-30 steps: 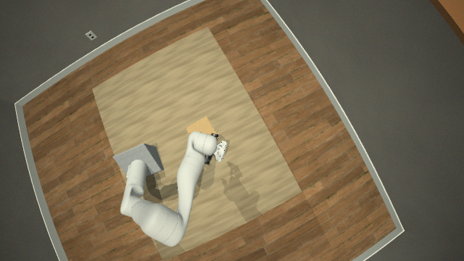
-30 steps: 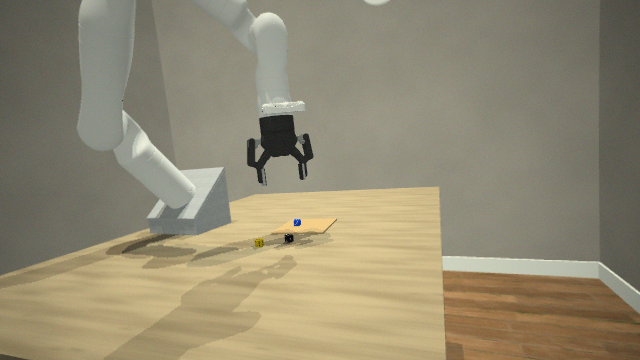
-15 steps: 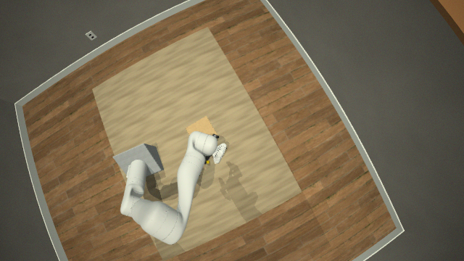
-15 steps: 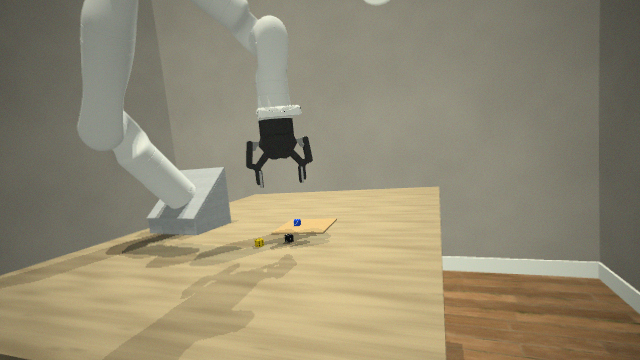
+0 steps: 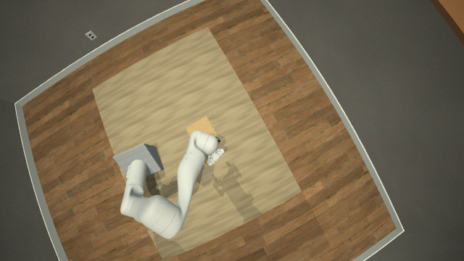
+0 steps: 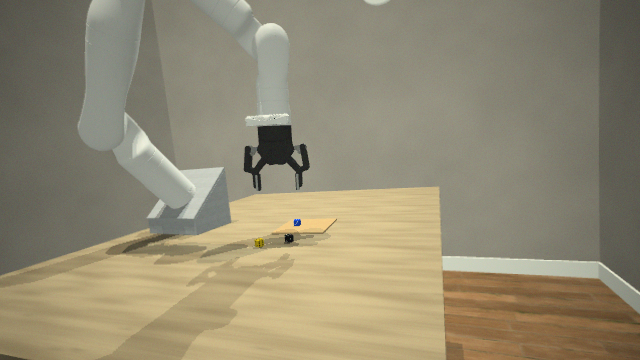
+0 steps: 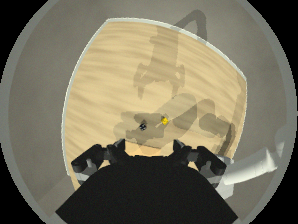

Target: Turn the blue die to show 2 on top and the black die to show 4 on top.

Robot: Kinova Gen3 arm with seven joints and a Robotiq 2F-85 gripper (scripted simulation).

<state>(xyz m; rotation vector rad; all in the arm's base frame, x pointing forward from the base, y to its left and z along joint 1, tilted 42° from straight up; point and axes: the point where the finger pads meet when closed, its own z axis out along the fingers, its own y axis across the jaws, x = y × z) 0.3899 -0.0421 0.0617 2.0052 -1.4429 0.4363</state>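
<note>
The black die is 20 mm ahead of my hand and 120 mm below it. From my hand the other things lie so: tan mat: 10 mm behind, 130 mm to the left, 120 mm below; yellow die: 40 mm behind, 40 mm to the right, 120 mm below; blue die: 30 mm behind, 120 mm to the left, 120 mm below.
</note>
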